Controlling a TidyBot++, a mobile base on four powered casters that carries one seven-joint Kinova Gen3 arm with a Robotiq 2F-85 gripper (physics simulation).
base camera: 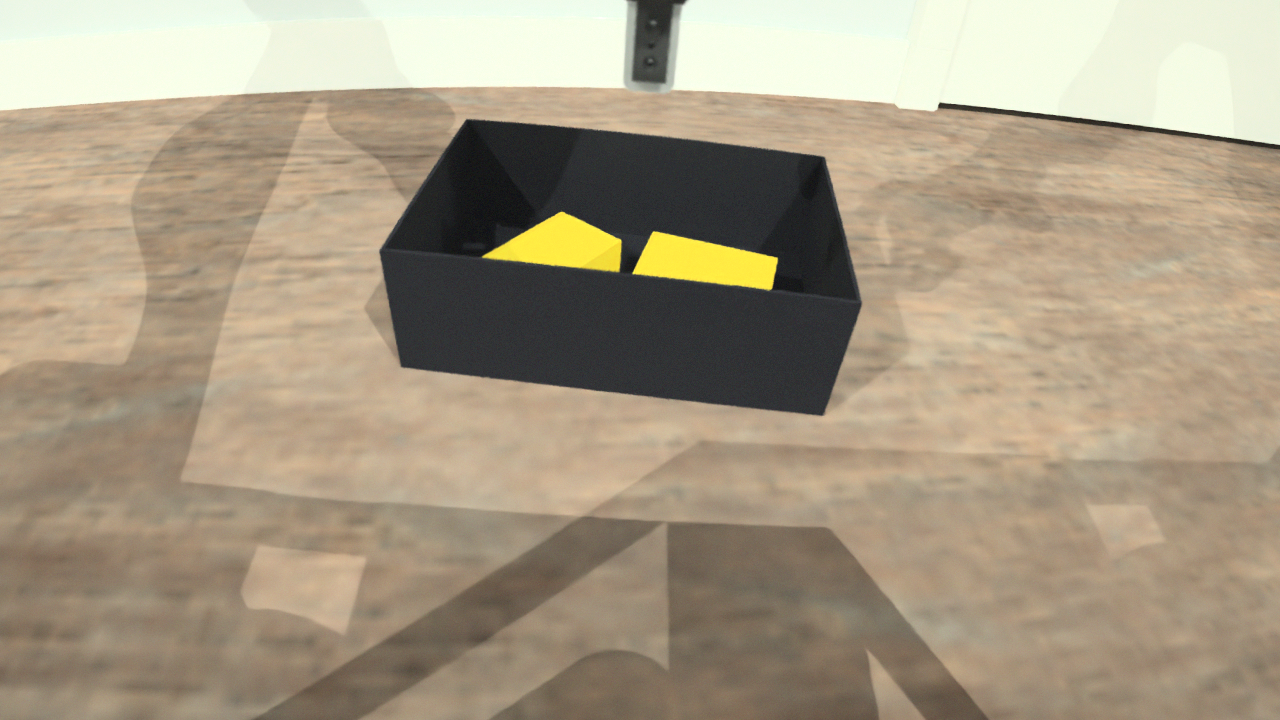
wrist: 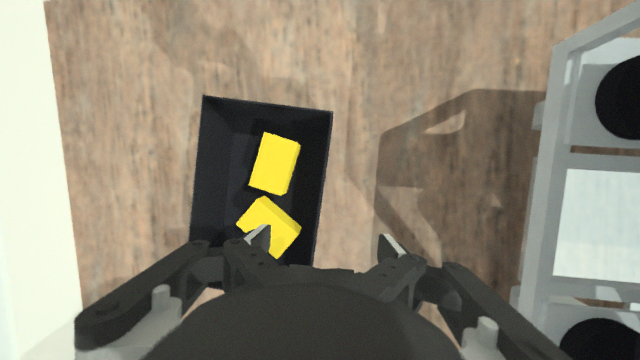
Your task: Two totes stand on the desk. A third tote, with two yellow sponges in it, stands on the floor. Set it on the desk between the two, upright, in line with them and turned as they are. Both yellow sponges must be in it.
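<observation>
The black tote [base camera: 608, 331] [wrist: 210, 175] stands upright on the floor, turned slightly relative to the base. Two yellow sponges lie in it: one [base camera: 562, 241] [wrist: 279, 219] at an angle at the left in the base view, one [base camera: 707, 259] [wrist: 275, 162] to its right. My gripper [base camera: 650, 78] [wrist: 323, 240] is open and empty, pointing down well above the tote. In the wrist view its left fingertip covers part of the angled sponge, its right fingertip shows over floor outside the tote, and the tote's base-side wall runs between them. The desk and its two totes do not show.
My base's grey frame [wrist: 542, 175] is at the right of the wrist view, across a strip of floor from the tote. A white wall [base camera: 537, 62] rises behind the tote. A white door [base camera: 1100, 80] stands at the upper right in the base view. Shadows cross the floor.
</observation>
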